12 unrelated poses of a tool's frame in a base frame.
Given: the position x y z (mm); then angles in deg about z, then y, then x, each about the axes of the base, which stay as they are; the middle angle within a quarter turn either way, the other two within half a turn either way.
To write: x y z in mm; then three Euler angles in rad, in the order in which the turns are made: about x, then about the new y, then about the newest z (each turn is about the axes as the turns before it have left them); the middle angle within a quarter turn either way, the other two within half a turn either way. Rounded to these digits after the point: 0 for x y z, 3 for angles.
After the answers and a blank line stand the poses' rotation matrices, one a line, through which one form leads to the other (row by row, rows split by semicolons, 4 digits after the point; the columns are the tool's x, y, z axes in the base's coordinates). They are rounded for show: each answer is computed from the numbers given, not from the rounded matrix.
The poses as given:
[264, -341, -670, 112.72, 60.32, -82.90]
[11, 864, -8, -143.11, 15.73, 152.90]
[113, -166, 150, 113.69, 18.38, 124.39]
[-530, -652, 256, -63.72, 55.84, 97.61]
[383, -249, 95, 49.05, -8.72, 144.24]
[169, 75, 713, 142.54, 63.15, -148.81]
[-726, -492, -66, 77.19, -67.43, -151.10]
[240, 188, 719, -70.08, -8.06, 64.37]
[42, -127, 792, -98.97, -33.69, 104.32]
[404, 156, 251, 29.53, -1.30, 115.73]
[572, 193, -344, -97.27, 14.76, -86.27]
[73, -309, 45, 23.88, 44.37, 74.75]
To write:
[264, -341, -670, -1.447, 1.053, 1.967]
[11, 864, -8, 2.669, 0.275, -2.498]
[113, -166, 150, 2.171, 0.321, 1.984]
[-530, -652, 256, 1.704, 0.975, -1.112]
[383, -249, 95, 2.517, -0.152, 0.856]
[169, 75, 713, -2.597, 1.102, 2.488]
[-726, -492, -66, -2.637, -1.177, 1.347]
[240, 188, 719, 1.123, -0.141, -1.223]
[42, -127, 792, 1.821, -0.588, -1.727]
[404, 156, 251, 2.020, -0.023, 0.515]
[572, 193, -344, -1.506, 0.258, -1.698]
[73, -309, 45, 1.305, 0.774, 0.417]

-0.1912 -0.4567 0.8688; 0.4470 0.7475 0.4914; -0.8739 0.4823 0.0612
-0.7698 0.5778 0.2711; 0.4356 0.7861 -0.4385; -0.4665 -0.2195 -0.8569
-0.3813 -0.8690 0.3153; -0.6218 -0.0113 -0.7831; 0.6841 -0.4947 -0.5360
0.2486 0.5035 0.8275; 0.4819 0.6768 -0.5566; -0.8402 0.5371 -0.0744
0.6478 -0.7466 -0.1516; -0.6710 -0.4649 -0.5776; 0.3608 0.4759 -0.8021
-0.3585 -0.2747 0.8922; -0.1535 0.9601 0.2339; -0.9208 -0.0531 -0.3864
0.0851 -0.3743 -0.9234; -0.7547 -0.6293 0.1855; -0.6505 0.6811 -0.3360
0.3373 0.9309 -0.1402; -0.4497 0.0285 -0.8927; -0.8270 0.3642 0.4283
-0.1297 0.8219 -0.5547; 0.3281 -0.4923 -0.8062; -0.9357 -0.2866 -0.2058
0.8699 -0.4928 -0.0227; -0.2318 -0.3677 -0.9006; 0.4354 0.7887 -0.4340
-0.1224 0.9592 0.2548; -0.0324 -0.2604 0.9650; 0.9920 0.1098 0.0629
0.6536 -0.2894 0.6993; 0.7234 -0.0326 -0.6897; 0.2224 0.9567 0.1880

